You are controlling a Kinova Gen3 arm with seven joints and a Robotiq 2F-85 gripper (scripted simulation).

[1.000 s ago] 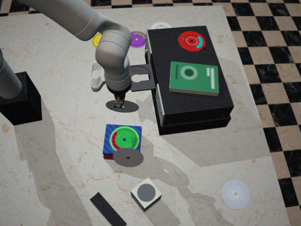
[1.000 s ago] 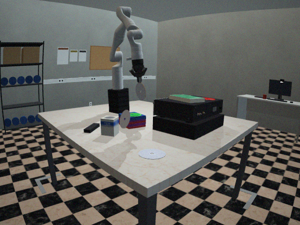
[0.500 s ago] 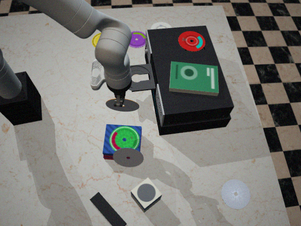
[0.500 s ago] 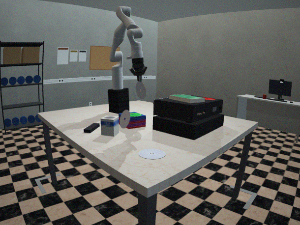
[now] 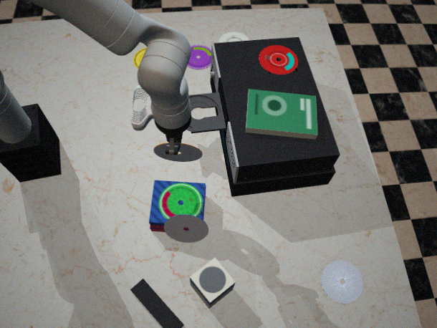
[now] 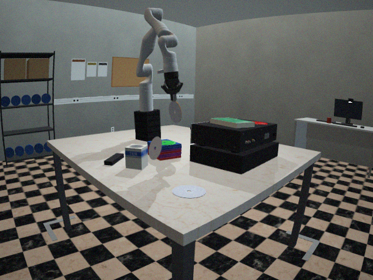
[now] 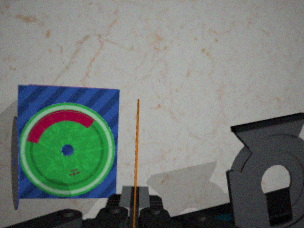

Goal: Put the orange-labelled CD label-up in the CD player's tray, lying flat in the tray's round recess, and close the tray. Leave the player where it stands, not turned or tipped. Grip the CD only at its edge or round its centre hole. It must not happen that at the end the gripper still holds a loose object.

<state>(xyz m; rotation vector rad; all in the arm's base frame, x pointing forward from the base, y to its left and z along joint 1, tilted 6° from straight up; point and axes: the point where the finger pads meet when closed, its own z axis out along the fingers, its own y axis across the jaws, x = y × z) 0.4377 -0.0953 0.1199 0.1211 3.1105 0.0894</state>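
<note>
Now: hand 8 cm above the orange-labelled CD and 1 cm to the right of it. Round my hand: black bar (32 cm to the right, 30 cm below, 6 cm behind); then box (27 cm to the right, 26 cm below, 8 cm ahead).
</note>
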